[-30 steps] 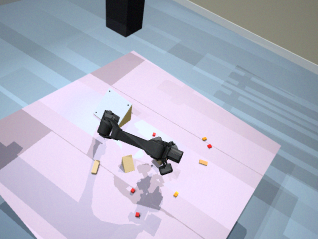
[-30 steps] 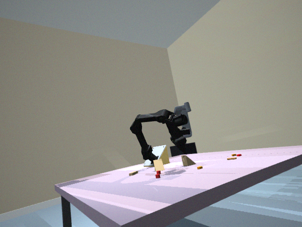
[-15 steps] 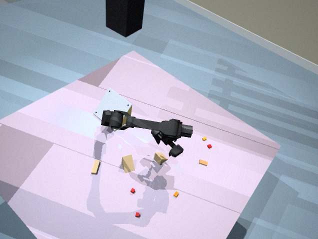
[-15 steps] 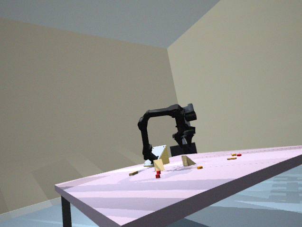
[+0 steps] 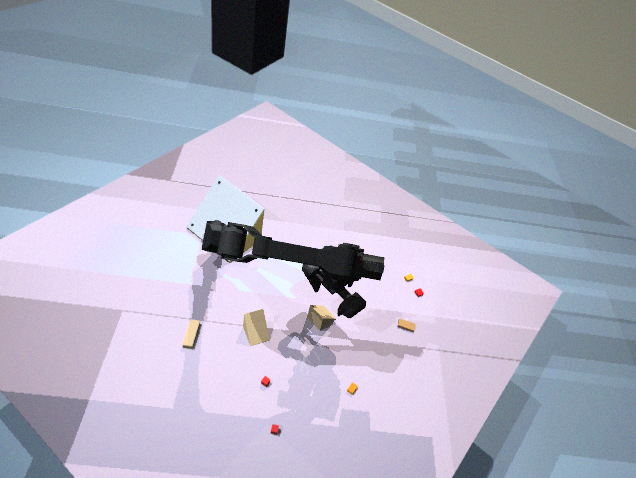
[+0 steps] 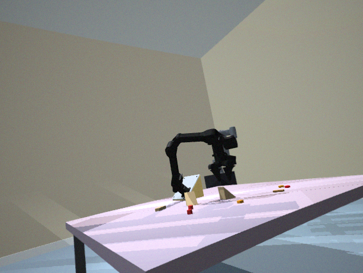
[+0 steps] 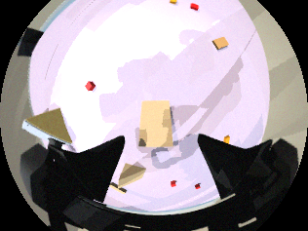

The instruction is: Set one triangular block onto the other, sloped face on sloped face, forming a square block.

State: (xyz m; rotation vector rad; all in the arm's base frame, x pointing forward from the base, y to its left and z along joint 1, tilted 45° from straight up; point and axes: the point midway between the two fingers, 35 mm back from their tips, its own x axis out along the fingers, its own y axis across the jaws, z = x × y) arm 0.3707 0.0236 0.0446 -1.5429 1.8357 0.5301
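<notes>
My gripper tip is now 10 mm past the tan triangular block, 10 mm to the left of it and 70 mm above it.
</notes>
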